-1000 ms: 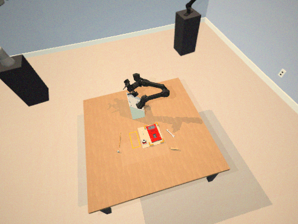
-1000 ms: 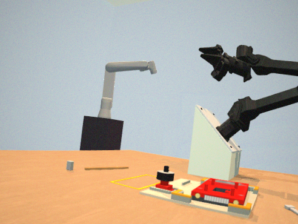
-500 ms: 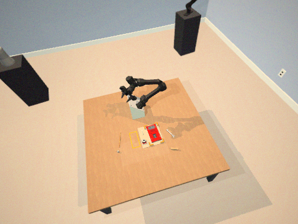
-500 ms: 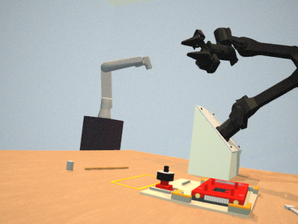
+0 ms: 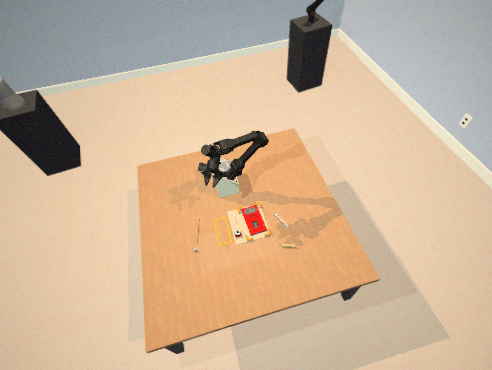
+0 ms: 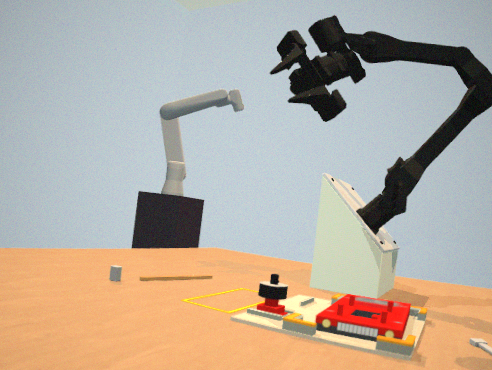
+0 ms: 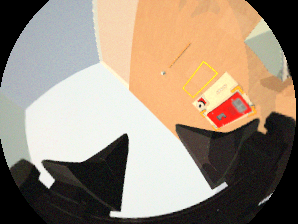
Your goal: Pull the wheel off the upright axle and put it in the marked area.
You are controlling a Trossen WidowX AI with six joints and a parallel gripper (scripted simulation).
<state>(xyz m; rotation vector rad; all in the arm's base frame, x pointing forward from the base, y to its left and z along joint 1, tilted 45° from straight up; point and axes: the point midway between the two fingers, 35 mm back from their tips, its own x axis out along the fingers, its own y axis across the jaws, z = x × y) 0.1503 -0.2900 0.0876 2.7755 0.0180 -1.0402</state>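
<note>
Right now my gripper tip is 150 mm short of the black wheel, 80 mm to the right of it and 340 mm above it. From my gripper tip the other things lie so: thin wooden stick 10 mm ahead, 150 mm to the right, 380 mm below; then pale plate 100 mm ahead, 180 mm to the left, 370 mm below.
</note>
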